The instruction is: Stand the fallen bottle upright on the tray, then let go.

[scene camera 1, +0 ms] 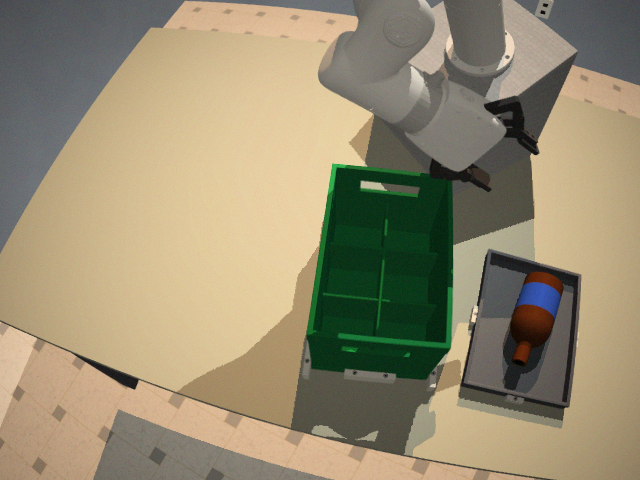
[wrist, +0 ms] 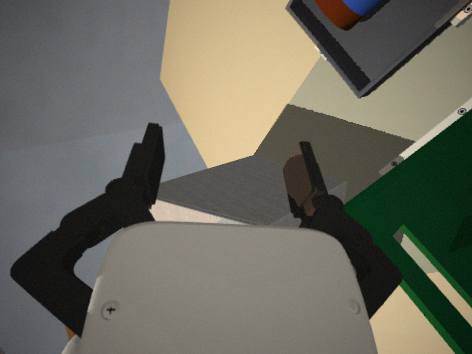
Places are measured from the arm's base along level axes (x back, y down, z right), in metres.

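Pixels of known places: gripper, between the fingertips: (scene camera 1: 512, 165) (wrist: 229, 148); arm's base, origin of its link: (scene camera 1: 480, 49).
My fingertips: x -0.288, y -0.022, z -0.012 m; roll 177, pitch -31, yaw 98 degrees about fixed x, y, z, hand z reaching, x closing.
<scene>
For each thing: its top centre in the pictures, then the offset to it from my fingertips. Level surfaces: height alone.
- brown bottle, centre of its top: (scene camera 1: 540, 313) dy +0.188, dx -0.136, dz -0.104 m
- grey tray, centre of its top: (scene camera 1: 529, 325) dy +0.242, dx -0.135, dz -0.104 m
- green crate, centre of its top: (scene camera 1: 387, 247) dy +0.092, dx -0.096, dz +0.162 m
- tan table, height of its surface: dy +0.267 m
A brown bottle (scene camera 1: 532, 325) (wrist: 346, 16) with a blue band lies on its side in the grey tray (scene camera 1: 468, 356) (wrist: 327, 52). In the scene view its neck points toward the front edge of the tray; in the wrist view its base end shows at the top, and the rest is cut off by the frame. My gripper (scene camera 1: 513, 166) (wrist: 229, 148) is open and empty, its two black fingers wide apart. It hangs behind the tray, above the area by the robot's base, well apart from the bottle.
A green crate (scene camera 1: 448, 315) (wrist: 435, 165) with dividers stands left of the tray in the scene view, close to the gripper's lower finger in that picture. The robot's pedestal (scene camera 1: 547, 56) (wrist: 220, 185) is at the back. The tan table (scene camera 1: 206, 180) carries crate and tray.
</scene>
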